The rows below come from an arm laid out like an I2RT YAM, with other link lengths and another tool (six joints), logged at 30 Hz.
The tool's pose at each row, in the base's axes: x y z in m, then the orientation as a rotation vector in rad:
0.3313 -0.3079 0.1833 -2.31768 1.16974 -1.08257
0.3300 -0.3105 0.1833 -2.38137 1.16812 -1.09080
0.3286 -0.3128 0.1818 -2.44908 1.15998 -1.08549
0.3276 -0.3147 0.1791 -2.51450 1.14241 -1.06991
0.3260 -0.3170 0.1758 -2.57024 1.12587 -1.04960
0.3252 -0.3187 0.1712 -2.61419 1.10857 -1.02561
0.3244 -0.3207 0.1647 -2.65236 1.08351 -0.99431
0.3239 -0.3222 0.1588 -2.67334 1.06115 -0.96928
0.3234 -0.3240 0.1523 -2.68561 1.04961 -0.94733
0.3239 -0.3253 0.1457 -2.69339 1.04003 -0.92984
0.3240 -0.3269 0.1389 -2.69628 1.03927 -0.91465
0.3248 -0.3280 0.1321 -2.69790 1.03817 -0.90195
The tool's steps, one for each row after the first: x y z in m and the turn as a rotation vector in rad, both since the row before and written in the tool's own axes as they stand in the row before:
0.0016 0.0023 -0.0009 -0.04476 0.00808 -0.03873
0.0005 0.0030 0.0002 -0.04426 -0.00217 -0.04035
-0.0004 0.0031 0.0014 -0.03775 -0.01064 -0.04074
-0.0009 0.0039 0.0016 -0.03174 -0.01343 -0.03392
-0.0017 0.0035 0.0031 -0.02299 -0.01627 -0.02726
-0.0026 0.0042 0.0047 -0.01488 -0.02252 -0.02668
-0.0024 0.0033 0.0045 -0.00384 -0.01887 -0.01764
-0.0025 0.0037 0.0051 -0.00296 -0.01572 -0.00870
-0.0023 0.0027 0.0057 -0.00074 -0.01271 -0.00618
-0.0024 0.0032 0.0057 -0.00140 -0.01025 0.00013
-0.0022 0.0024 0.0061 -0.00036 -0.00871 0.00025

